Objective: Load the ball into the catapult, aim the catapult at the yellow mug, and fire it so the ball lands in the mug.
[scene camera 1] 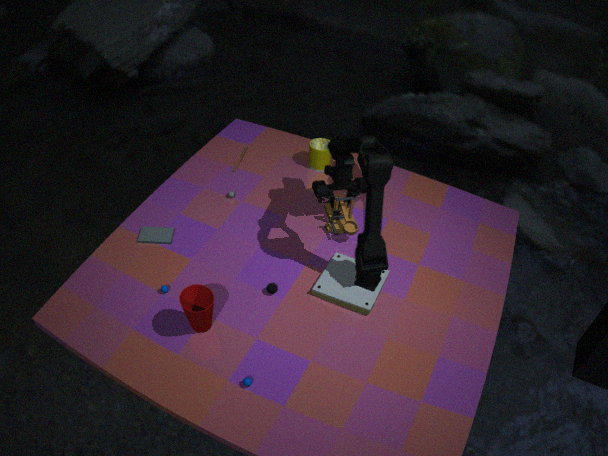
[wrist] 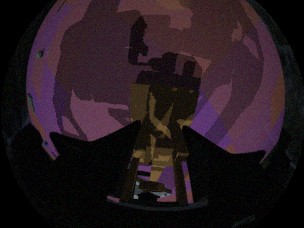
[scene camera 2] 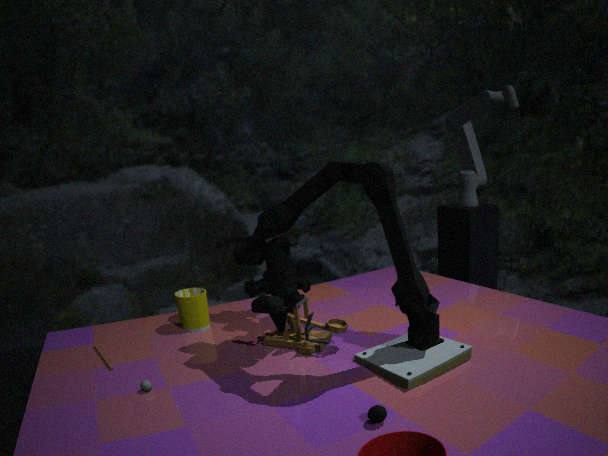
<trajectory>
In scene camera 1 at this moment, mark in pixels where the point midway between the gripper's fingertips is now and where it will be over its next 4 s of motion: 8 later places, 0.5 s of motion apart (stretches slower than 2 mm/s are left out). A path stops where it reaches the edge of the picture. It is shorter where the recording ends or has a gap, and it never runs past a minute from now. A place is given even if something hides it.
The gripper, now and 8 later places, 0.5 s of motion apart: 339, 206; 340, 189; 340, 188; 340, 196; 339, 202; 339, 206; 340, 199; 339, 200; 339, 205
</trajectory>
